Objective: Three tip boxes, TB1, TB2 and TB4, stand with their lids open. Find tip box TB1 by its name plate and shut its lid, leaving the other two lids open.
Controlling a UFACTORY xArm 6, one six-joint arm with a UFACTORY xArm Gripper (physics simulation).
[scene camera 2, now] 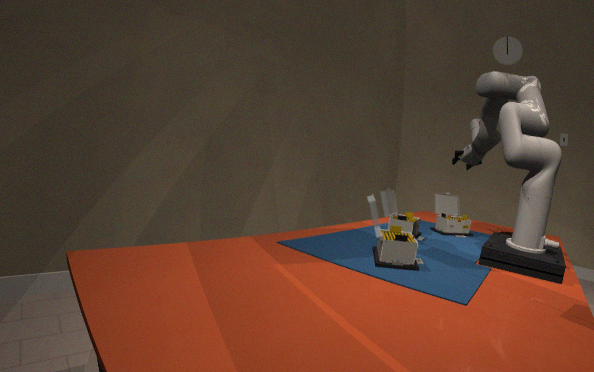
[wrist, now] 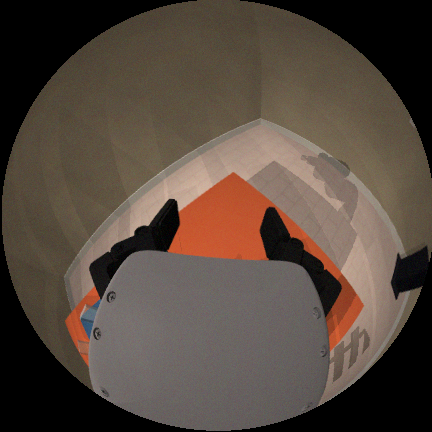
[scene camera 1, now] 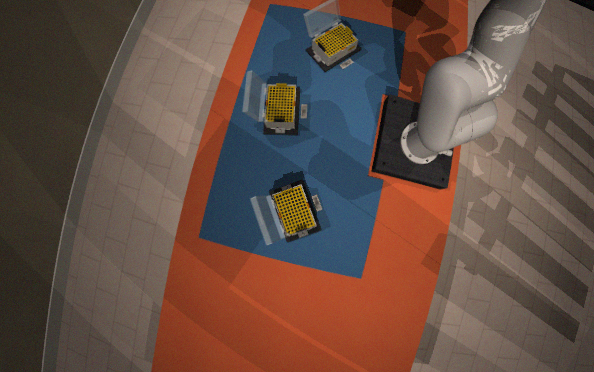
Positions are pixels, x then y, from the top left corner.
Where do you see a tip box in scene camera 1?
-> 277,128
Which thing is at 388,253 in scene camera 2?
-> A tip box.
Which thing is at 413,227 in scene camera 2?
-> A tip box.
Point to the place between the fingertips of my gripper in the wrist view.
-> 220,214
